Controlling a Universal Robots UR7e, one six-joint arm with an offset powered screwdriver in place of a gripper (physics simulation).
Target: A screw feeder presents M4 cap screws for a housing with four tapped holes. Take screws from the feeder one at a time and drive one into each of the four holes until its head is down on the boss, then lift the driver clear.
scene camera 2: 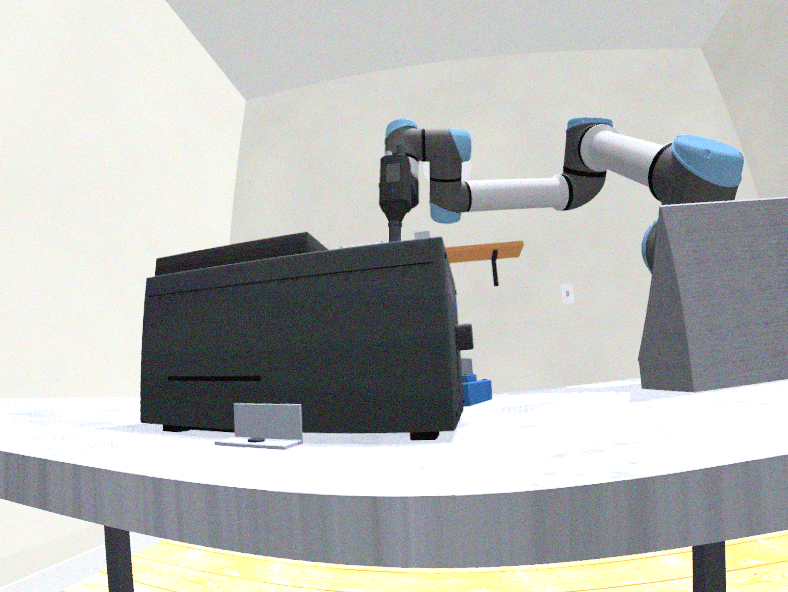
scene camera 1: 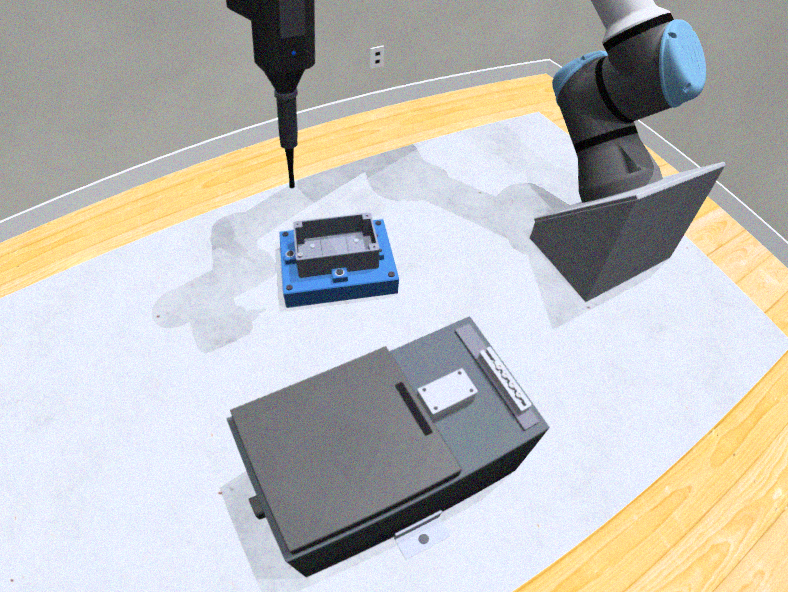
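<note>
My screwdriver (scene camera 1: 291, 186) hangs upright in scene camera 1, high above the table and the housing; its thin dark tip looks bare, with no screw visible on it. In scene camera 2 its lower end is hidden behind the feeder. The grey open-topped housing (scene camera 1: 347, 261) (scene camera 2: 466, 365) sits on a blue fixture (scene camera 1: 340, 293) (scene camera 2: 478, 392). A small light round head (scene camera 1: 300, 254) shows at the housing's near left corner. The other three corners show small dark spots. The dark screw feeder (scene camera 1: 343, 446) (scene camera 2: 299, 350) stands in front of the fixture. Screws in it are too small to tell.
A grey angled panel (scene camera 1: 630, 235) (scene camera 2: 726, 299) stands at the right, in front of the arm's base. A small metal bracket (scene camera 1: 422, 540) (scene camera 2: 267, 419) is at the feeder's side. A white block (scene camera 1: 447, 389) and a slotted white strip (scene camera 1: 505, 379) are on the feeder's top.
</note>
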